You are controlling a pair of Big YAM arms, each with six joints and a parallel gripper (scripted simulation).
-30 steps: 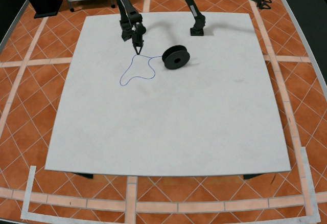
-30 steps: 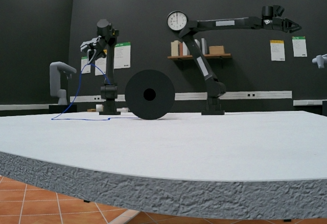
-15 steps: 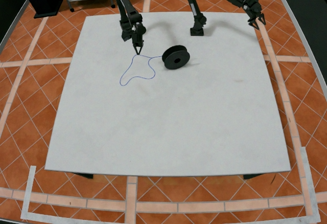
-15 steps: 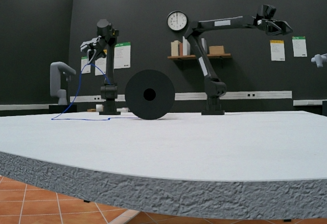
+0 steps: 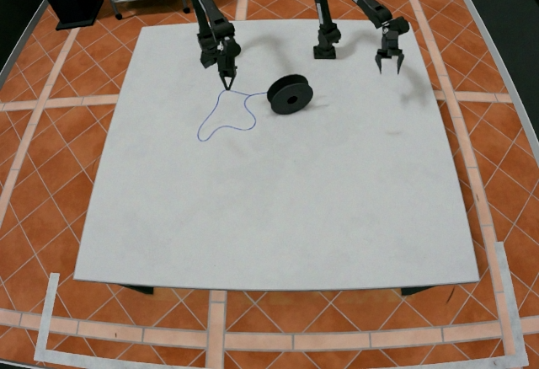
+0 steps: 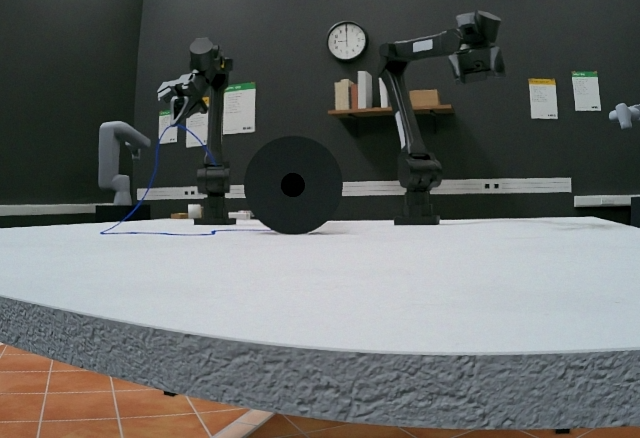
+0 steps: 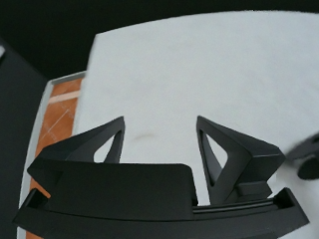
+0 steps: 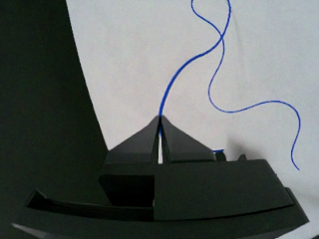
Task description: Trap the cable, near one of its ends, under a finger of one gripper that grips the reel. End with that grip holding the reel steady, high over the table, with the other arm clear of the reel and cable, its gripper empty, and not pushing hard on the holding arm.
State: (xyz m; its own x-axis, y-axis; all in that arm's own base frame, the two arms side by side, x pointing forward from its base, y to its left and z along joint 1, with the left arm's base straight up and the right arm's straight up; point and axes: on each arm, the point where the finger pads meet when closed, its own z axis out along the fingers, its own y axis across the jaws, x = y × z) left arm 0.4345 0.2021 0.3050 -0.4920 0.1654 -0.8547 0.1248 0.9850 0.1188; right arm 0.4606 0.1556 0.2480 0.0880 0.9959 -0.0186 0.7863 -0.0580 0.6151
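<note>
Now: left hand 410 mm to the left of the black reel, 210 mm above it and 50 mm past it.
</note>
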